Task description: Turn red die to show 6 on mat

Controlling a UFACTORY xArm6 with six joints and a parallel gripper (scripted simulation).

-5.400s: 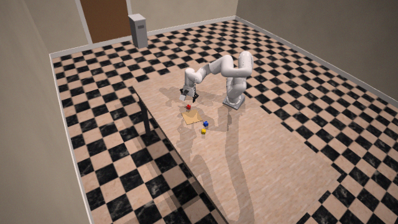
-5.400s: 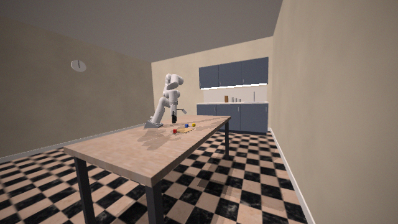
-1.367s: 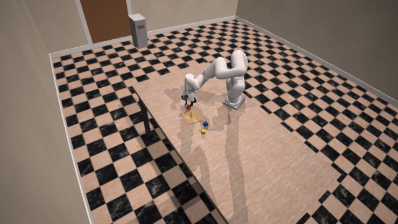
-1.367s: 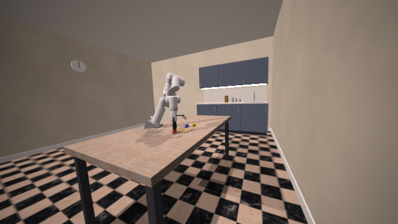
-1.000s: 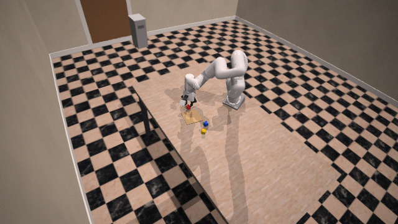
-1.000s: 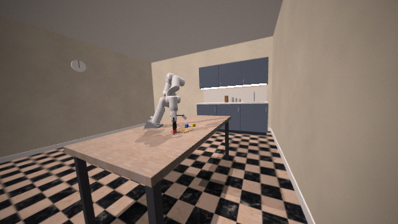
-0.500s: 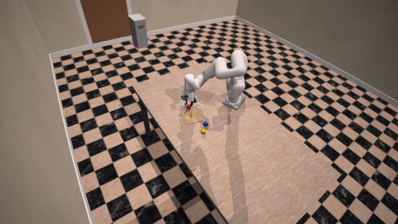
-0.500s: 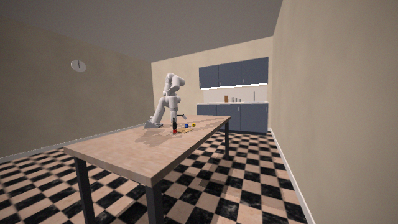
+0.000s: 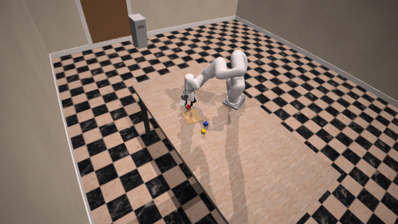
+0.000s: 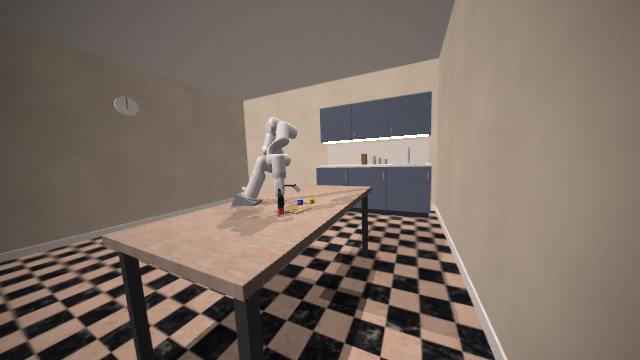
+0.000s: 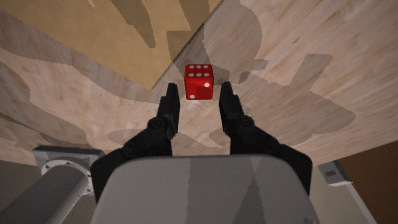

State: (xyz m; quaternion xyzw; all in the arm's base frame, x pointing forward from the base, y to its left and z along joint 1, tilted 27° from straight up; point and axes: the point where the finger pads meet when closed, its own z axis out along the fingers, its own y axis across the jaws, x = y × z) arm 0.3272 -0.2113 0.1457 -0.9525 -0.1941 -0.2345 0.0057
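Right now the red die is 40 mm below my hand. The rest, counted from my hand: tan mat (40 mm ahead, 100 mm to the left, 50 mm below); yellow die (80 mm ahead, 280 mm to the left, 40 mm below); blue die (10 mm ahead, 240 mm to the left, 40 mm below).
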